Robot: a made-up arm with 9 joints.
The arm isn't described. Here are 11 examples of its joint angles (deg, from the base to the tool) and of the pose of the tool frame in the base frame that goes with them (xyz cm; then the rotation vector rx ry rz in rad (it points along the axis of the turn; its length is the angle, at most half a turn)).
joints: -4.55 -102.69 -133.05 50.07 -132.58 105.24 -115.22 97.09 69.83
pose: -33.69 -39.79 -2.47 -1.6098 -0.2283 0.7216
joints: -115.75 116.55 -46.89 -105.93 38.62 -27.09 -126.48 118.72 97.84
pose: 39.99 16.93 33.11 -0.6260 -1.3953 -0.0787
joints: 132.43 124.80 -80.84 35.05 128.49 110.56 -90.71 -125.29 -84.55
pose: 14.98 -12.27 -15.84 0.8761 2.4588 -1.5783
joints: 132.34 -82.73 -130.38 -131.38 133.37 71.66 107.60 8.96 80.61
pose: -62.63 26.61 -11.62 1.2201 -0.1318 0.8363
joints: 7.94 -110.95 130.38 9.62 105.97 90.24 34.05 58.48 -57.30
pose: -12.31 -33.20 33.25 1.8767 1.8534 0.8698
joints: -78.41 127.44 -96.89 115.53 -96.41 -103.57 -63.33 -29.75 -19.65
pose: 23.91 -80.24 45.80 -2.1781 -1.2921 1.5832
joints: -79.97 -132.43 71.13 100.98 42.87 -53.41 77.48 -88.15 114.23
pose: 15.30 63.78 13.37 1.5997 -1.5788 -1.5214
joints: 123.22 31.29 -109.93 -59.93 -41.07 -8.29 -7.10 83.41 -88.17
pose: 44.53 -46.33 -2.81 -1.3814 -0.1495 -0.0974
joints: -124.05 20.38 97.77 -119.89 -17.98 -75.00 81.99 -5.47 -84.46
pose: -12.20 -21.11 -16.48 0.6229 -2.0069 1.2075
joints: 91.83 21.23 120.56 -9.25 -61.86 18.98 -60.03 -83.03 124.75
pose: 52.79 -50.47 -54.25 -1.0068 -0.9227 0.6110
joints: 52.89 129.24 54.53 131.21 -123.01 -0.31 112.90 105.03 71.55
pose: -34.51 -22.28 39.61 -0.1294 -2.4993 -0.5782
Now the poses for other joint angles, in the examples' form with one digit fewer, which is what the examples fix.
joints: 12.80 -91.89 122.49 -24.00 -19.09 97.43 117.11 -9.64 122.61
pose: -33.2 13.8 24.0 1.719 -0.082 0.262
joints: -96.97 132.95 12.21 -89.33 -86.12 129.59 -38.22 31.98 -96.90
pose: -9.4 -18.0 41.2 -0.103 2.290 1.864
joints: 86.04 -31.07 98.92 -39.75 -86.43 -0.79 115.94 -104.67 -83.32
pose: 83.3 7.7 -8.1 -0.259 -1.909 -0.328
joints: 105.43 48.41 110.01 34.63 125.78 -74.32 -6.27 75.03 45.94
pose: 62.2 -22.0 -43.3 0.942 0.011 -0.838
